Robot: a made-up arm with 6 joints.
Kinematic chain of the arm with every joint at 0, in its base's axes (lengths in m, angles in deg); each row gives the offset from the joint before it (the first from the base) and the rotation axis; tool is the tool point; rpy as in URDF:
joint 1: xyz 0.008 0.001 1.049 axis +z
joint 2: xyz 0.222 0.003 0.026 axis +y
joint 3: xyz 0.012 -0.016 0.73 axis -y
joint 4: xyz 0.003 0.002 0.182 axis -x
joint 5: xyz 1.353 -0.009 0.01 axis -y
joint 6: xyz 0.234 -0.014 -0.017 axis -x
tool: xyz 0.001 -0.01 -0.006 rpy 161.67 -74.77 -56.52
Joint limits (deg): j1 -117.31..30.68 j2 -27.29..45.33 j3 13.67..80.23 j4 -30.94..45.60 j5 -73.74..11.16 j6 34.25..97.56
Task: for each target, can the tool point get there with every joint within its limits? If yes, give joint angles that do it. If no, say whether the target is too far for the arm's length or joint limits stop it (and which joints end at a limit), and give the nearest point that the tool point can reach.
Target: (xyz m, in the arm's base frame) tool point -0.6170 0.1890 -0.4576
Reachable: no: joint limits stop it (at a limit: joint 1, joint 2, joint 3, joint 5, joint 6) | nearest point -0.9405 -1.6806 0.8139 | short by 2.284 m
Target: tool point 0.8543 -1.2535 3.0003
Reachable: yes | joints -54.56 26.33 74.21 -12.15 -6.46 53.79
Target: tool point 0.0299 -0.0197 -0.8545
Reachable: no: joint limits stop it (at a limit: joint 2, joint 3, joint 5, joint 6) | nearest point 1.4070 -1.3213 0.8068 | short by 2.520 m
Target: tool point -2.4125 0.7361 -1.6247
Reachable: no: too far | nearest point -1.0214 -1.6632 0.8490 | short by 3.716 m
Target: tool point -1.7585 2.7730 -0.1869
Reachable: no: too far | nearest point 1.6339 1.0499 0.8206 | short by 3.936 m
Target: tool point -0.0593 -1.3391 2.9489
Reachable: yes | joints -91.78 5.78 51.96 -6.68 -34.70 84.42
